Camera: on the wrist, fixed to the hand. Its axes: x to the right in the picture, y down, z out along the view.
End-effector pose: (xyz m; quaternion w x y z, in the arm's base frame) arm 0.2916 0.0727 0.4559 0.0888 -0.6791 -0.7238 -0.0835
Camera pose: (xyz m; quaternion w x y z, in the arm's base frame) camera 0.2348 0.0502 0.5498 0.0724 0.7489 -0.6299 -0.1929
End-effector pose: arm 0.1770 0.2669 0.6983 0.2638 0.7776 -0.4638 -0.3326
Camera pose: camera 0.2832 0.2977 0.7165 0.2683 -0.5023 -0.8173 0.0877
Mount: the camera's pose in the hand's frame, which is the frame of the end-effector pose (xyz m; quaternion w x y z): 0.0044 -0.0581 -0.0957 0.0301 -0.0286 -0.1900 0.9809
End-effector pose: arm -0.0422 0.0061 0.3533 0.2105 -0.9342 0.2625 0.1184
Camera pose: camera 0.0035 0.0055 0.4556 0.0866 -0.2458 -0.8809 -0.3951
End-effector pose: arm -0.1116 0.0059 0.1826 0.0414 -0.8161 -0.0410 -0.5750
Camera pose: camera -0.2063 0.0527 0.2200 0.5341 -0.1752 0.8078 0.1772
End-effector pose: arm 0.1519 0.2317 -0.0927 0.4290 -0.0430 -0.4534 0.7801
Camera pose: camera 0.2294 0.3118 -0.1040 0.8397 0.3101 0.0753 -0.4395
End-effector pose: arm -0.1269 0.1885 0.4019 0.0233 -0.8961 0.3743 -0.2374
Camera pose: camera -0.1283 0.2403 0.5013 0.2791 0.2944 0.8926 0.1967
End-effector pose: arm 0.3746 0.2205 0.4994 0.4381 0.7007 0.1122 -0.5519
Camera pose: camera 0.4036 0.3240 0.4678 0.5959 0.0138 -0.7514 0.2832
